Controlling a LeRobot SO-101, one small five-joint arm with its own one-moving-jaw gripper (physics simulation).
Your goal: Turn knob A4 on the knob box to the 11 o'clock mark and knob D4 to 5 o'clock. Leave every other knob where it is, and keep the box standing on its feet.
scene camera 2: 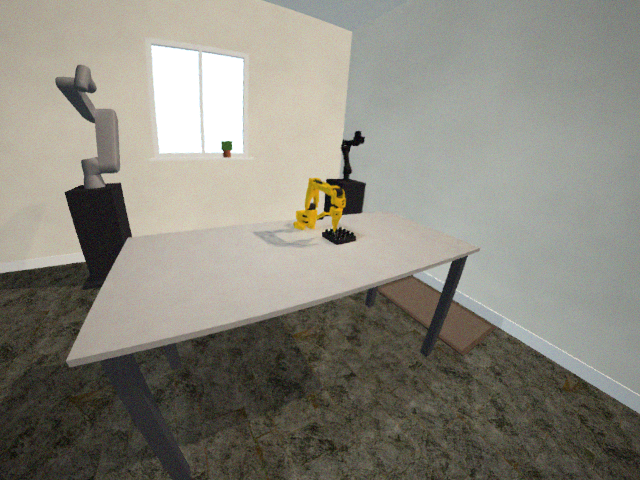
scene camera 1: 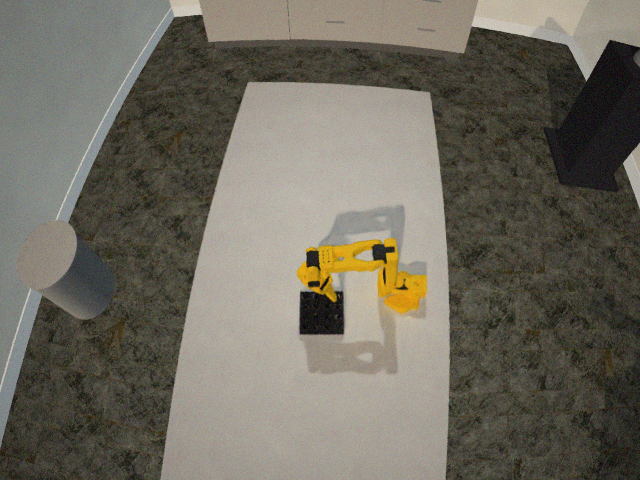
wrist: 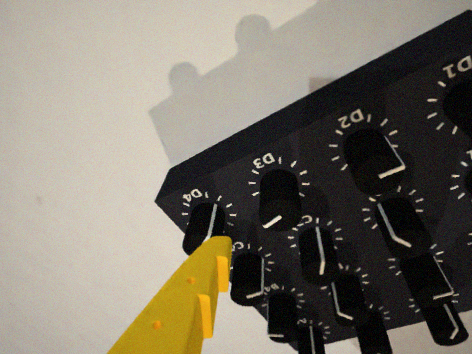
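Seen in the pictures: hand at its tool point: (scene camera 2: 334, 230) (scene camera 1: 312, 288) (wrist: 230, 257); arm's base at its link origin: (scene camera 2: 306, 227) (scene camera 1: 394, 292).
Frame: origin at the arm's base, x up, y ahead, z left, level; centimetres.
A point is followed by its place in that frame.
Note:
The black knob box (scene camera 1: 321, 330) {z 12.0, x 2.3, y 17.7 cm} (scene camera 2: 338, 241) {z 3.0, x 1.7, y 23.9 cm} (wrist: 310, 107) {z 1.8, x 1.2, y 18.1 cm} stands flat on the table. In the wrist view, knob D4 (wrist: 200, 222) {z 3.0, x 3.3, y 22.3 cm} is at the box's left corner; its white side line runs up toward the right end of its label, and its lower part is partly covered. Knob A4 (wrist: 311, 342) {z 10.9, x 3.1, y 21.5 cm} is cut off by the lower edge, so its pointer is hard to read. My gripper (scene camera 1: 334, 298) (scene camera 2: 336, 228) is open and empty at the box's edge. One notched jaw (wrist: 175, 310) {z 1.5, x 7.4, y 21.1 cm} shows, its tip overlapping D4's lower right; the other jaw is out of the picture.
Knob D3 (wrist: 280, 197) {z 2.7, x 3.7, y 19.6 cm} is right of D4, and knob C4 (wrist: 247, 277) {z 5.6, x 3.5, y 22.0 cm} is close to the jaw's right side. Knob B4 (wrist: 282, 315) {z 8.3, x 3.3, y 21.8 cm} stands between C4 and A4. The table (scene camera 1: 310, 413) {z 32.6, x 0.0, y 18.6 cm} (scene camera 2: 232, 279) {z -42.3, x 0.0, y 34.6 cm} carries the box and arm.

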